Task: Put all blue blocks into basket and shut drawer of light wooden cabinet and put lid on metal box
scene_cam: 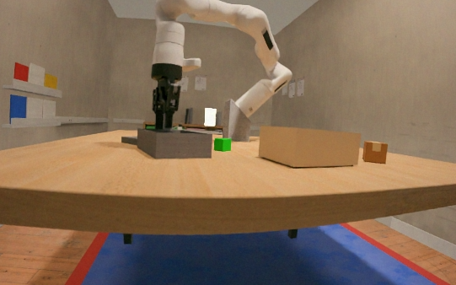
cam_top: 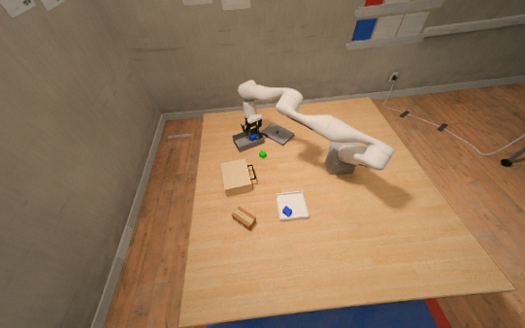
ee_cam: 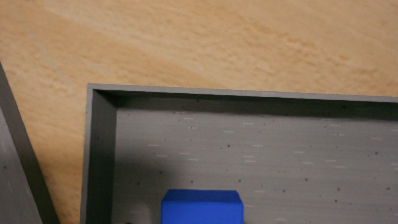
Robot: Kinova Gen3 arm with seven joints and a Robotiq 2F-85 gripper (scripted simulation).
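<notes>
My gripper is now 3 cm short of the metal box, 2 cm to the right of it and 4 cm above it. From my hand the other things lie so: grey lid (17 cm behind, 1 cm to the right, 5 cm below); green block (3 cm behind, 16 cm to the left, 5 cm below); drawer (12 cm ahead, 31 cm to the left, 3 cm below).
</notes>
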